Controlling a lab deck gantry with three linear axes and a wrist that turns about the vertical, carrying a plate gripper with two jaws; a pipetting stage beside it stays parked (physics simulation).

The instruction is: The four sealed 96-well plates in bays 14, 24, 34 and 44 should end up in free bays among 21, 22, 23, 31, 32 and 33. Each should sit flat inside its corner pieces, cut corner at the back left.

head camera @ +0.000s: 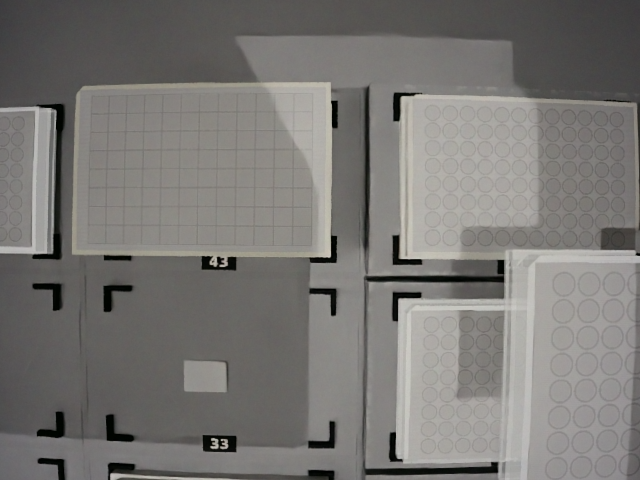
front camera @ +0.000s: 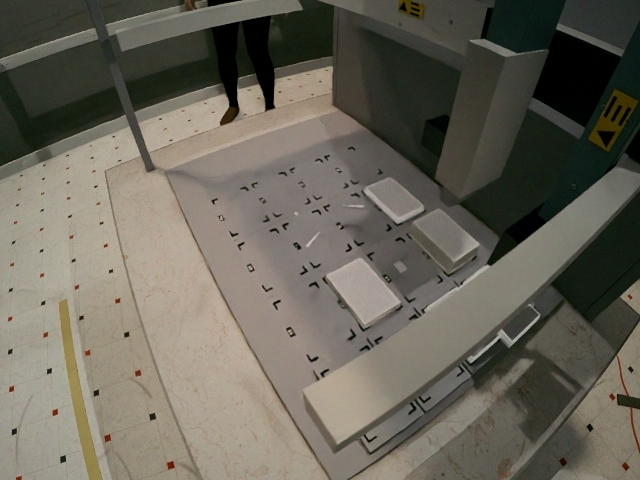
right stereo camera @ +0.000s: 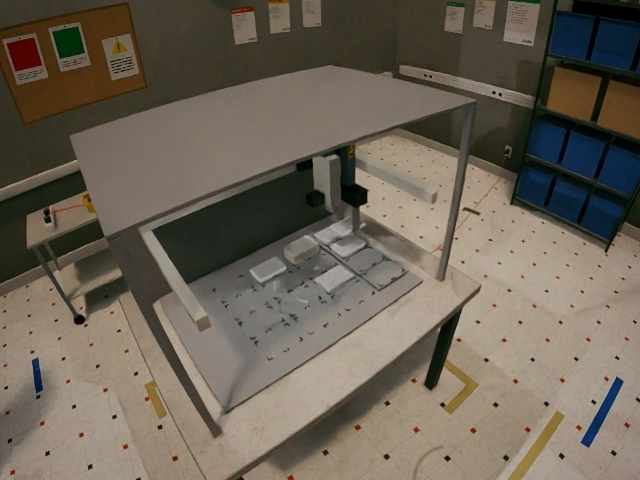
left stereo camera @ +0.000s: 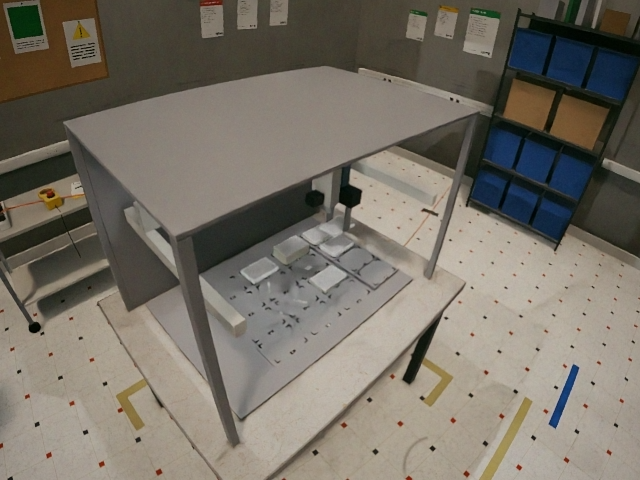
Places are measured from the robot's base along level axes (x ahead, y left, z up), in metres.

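Pixels of known places: gripper, fingertip midpoint: (right stereo camera: 348, 225) (left stereo camera: 337, 225); robot's base, link origin: (front camera: 213, 201) (right stereo camera: 269, 359) (left stereo camera: 277, 362).
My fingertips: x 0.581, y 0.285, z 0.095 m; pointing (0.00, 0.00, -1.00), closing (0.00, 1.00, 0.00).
For each thing: its top centre in the pictures, then the offset to it from my fingertips. "pt": a spot on its surface instead.
- white 96-well plate, top centre: (front camera: 500, 301) (right stereo camera: 348, 224) (left stereo camera: 337, 224) dx +0.000, dy +0.000, dz +0.007 m
- bay 34, surface spot: (head camera: 444, 382) pt dx -0.067, dy -0.026, dz -0.066 m
- small pale rectangle, surface spot: (head camera: 205, 376) (front camera: 400, 266) pt dx -0.197, dy -0.034, dz -0.094 m
- tall cream block, top centre: (head camera: 198, 168) (front camera: 446, 233) (left stereo camera: 290, 245) (right stereo camera: 300, 245) dx -0.189, dy +0.079, dz -0.053 m
My gripper (left stereo camera: 338, 224) (right stereo camera: 346, 225) is shut on a white 96-well plate (head camera: 584, 361) (left stereo camera: 334, 226), held raised at the deck's right side, cut corner at the back left. In the front view the beam hides the gripper. In the head view the held plate covers part of the plate in bay 34 (head camera: 444, 382) (left stereo camera: 336, 245) (right stereo camera: 347, 246). Another plate (head camera: 516, 175) (left stereo camera: 313, 235) (right stereo camera: 327, 235) sits in bay 44. A plate (front camera: 363, 291) (left stereo camera: 328, 279) (right stereo camera: 334, 279) sits in bay 23. Bays 21, 22, 31 and 32 hold no plate. Bay 33 holds a small pale rectangle (front camera: 400, 267) (head camera: 205, 376).
A tall cream block (front camera: 445, 240) (head camera: 201, 170) stands in bay 43. A plate (front camera: 393, 198) (head camera: 15, 180) sits in bay 42. Loose thin white pieces (front camera: 354, 206) (left stereo camera: 299, 301) lie mid-deck. The pale pipetting stage (front camera: 491, 118) hangs beside the gripper. A beam (front camera: 465, 315) crosses the front view.
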